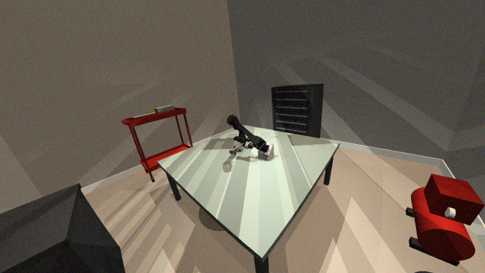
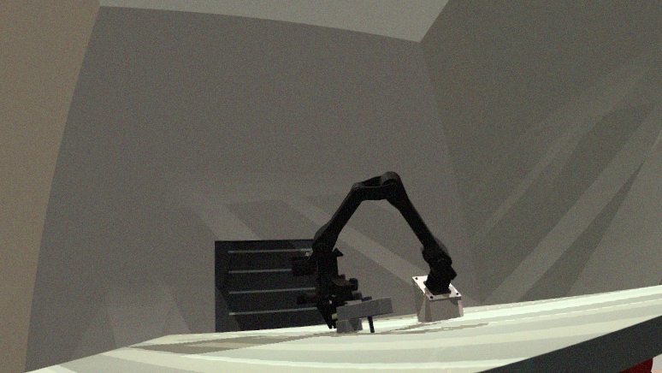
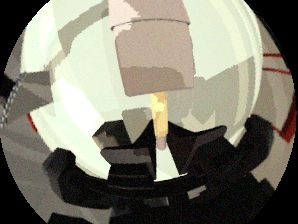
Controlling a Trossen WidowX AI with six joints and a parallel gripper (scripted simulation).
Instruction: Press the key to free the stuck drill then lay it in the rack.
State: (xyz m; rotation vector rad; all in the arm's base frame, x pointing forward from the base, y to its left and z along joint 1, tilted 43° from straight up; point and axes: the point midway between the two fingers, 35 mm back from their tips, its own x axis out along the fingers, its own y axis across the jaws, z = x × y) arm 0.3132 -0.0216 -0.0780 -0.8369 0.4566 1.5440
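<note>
The drill lies 40 mm to the left of my gripper tip, 40 mm above it and 10 mm behind it. Also, from my gripper tip: blue key: 160 mm to the left, 40 mm behind, 40 mm above; rack: 70 mm behind, 50 mm to the right, 10 mm above; grey fixture block: 130 mm to the left, 40 mm above, 30 mm behind.
</note>
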